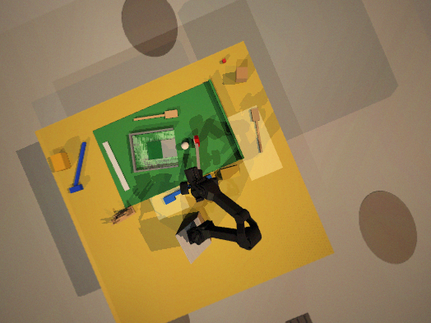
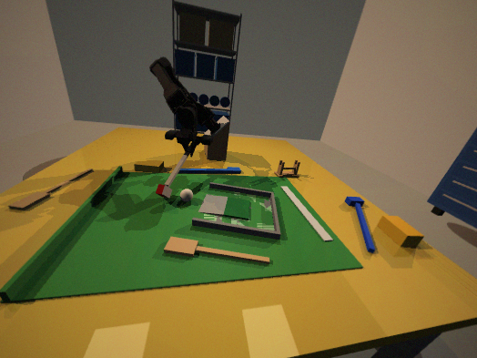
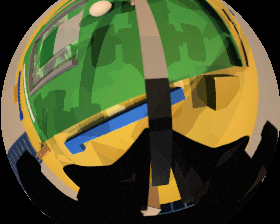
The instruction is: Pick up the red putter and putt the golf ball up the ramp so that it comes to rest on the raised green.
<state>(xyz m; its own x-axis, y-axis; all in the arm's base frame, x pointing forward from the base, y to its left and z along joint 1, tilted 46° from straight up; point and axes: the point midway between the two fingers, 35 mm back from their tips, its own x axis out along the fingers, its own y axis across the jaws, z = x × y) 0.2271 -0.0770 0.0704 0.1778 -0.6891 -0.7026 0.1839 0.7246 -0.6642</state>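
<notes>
Now: the red putter 12 cm ahead of my gripper tip and 2 cm to the right of it. Also, from my gripper tip: green mat: 26 cm ahead, 12 cm to the left, 7 cm below; then grey frame: 25 cm ahead, 22 cm to the left, 7 cm below; then white golf ball: 22 cm ahead, 3 cm to the left, 5 cm below.
</notes>
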